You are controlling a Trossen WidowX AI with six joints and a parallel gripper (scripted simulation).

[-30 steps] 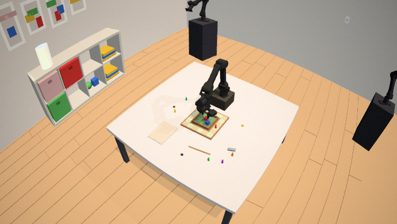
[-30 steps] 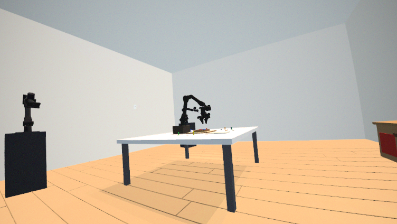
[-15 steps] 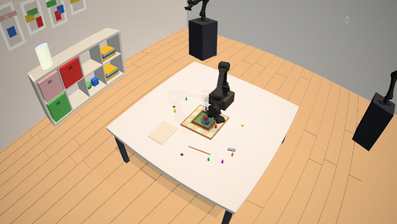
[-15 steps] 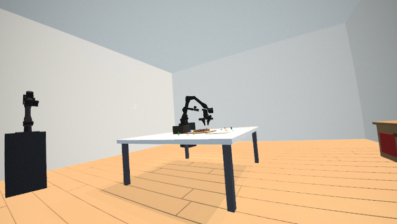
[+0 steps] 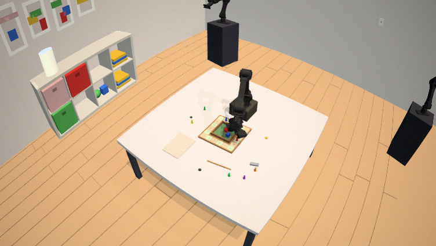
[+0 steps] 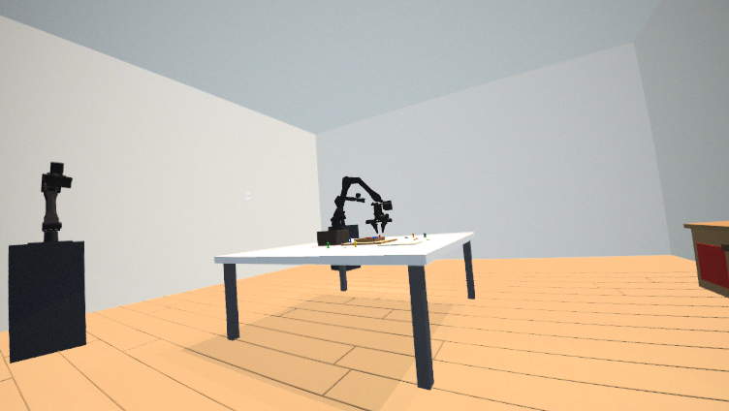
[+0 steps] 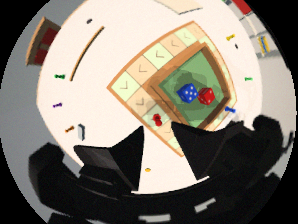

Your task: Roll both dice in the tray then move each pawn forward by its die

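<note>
Now: the red pawn 3 cm below my gripper tip. Round my gripper tip: grey block (24 cm to the left, 6 cm ahead, 5 cm below); then blue pawn (21 cm to the right, 9 cm behind, 3 cm below); then wooden stick (24 cm ahead, 8 cm to the left, 5 cm below).
</note>
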